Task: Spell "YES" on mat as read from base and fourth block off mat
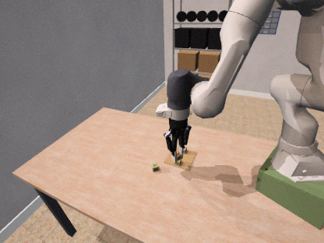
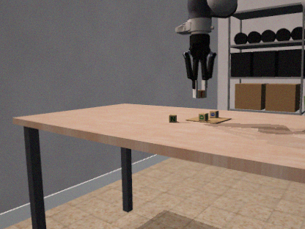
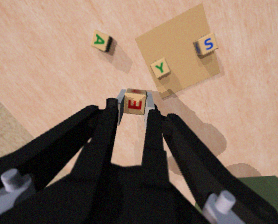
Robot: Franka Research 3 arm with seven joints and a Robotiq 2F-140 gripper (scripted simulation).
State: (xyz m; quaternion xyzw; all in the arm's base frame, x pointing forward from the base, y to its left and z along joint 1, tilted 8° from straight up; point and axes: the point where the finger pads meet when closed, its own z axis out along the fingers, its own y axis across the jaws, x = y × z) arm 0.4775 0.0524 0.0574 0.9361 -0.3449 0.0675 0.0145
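Right now the tan mat is 13 cm below my hand and 11 cm to the right of it. The rest, counted from my hand: green N block: 12 cm below, 11 cm ahead, 1 cm to the left; E block: 2 cm below; Y block: 12 cm below, 6 cm to the right, 1 cm ahead.
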